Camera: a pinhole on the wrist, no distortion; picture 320 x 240 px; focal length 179.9 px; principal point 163.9 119.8 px. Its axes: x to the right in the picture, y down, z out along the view. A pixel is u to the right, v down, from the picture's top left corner.
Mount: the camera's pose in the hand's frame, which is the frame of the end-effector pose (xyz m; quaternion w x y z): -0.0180 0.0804 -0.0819 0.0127 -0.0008 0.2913 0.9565
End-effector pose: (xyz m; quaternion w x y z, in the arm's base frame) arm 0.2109 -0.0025 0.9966 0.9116 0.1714 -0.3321 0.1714
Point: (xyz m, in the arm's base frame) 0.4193 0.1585 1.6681
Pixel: outside the picture
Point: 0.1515 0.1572 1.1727
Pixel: 59.9 114.0
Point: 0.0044 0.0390 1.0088
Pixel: 277.9 187.6
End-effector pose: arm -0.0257 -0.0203 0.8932 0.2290 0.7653 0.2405 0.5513
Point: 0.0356 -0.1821 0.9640
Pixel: 179.9 114.3
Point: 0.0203 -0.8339 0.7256
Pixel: outside the picture
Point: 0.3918 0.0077 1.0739
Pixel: 31.2 204.7
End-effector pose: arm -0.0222 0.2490 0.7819 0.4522 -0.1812 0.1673 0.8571
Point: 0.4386 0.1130 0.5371
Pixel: behind the camera
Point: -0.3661 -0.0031 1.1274
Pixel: 218.6 70.2
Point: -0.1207 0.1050 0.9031
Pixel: 260.8 121.8
